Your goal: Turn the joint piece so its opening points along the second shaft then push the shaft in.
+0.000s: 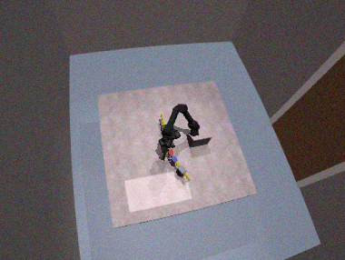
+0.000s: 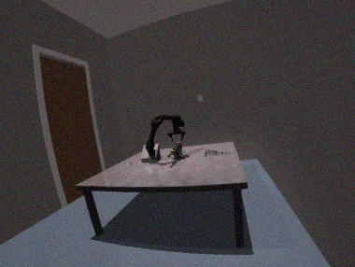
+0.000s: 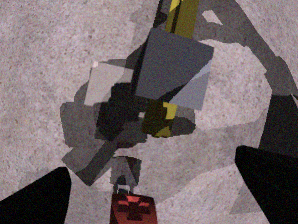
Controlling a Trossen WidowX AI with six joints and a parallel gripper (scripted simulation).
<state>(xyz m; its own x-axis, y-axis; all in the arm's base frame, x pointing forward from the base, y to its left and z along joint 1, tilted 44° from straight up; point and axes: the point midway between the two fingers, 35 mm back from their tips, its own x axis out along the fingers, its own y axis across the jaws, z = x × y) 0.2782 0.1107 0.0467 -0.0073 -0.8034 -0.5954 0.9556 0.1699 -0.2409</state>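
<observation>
The red joint piece is 90 mm to the left of my gripper tip and 60 mm below it.
</observation>
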